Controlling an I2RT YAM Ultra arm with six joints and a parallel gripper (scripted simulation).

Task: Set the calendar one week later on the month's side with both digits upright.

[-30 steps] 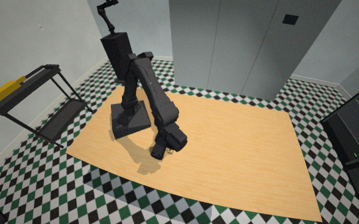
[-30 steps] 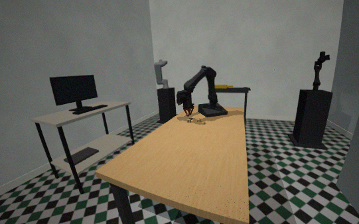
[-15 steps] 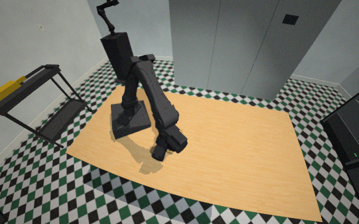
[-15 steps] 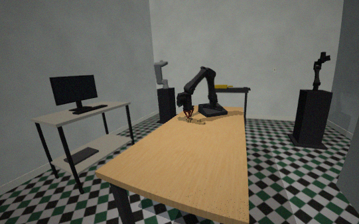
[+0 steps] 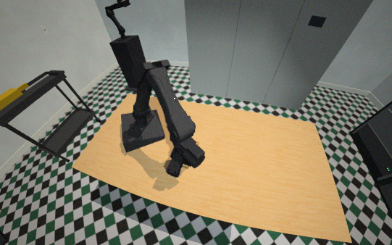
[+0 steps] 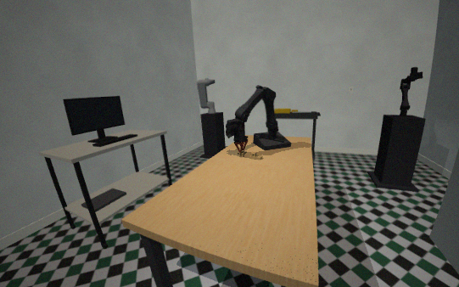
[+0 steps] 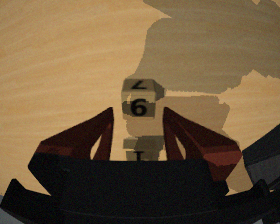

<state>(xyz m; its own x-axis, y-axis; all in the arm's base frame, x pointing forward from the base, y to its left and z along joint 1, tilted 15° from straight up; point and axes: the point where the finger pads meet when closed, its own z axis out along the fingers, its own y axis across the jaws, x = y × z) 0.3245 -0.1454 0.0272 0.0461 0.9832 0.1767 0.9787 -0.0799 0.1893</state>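
My hand is 3 cm above the wooden cube. From my hand the other things lie so: wooden tray: 11 cm to the left, 4 cm below.
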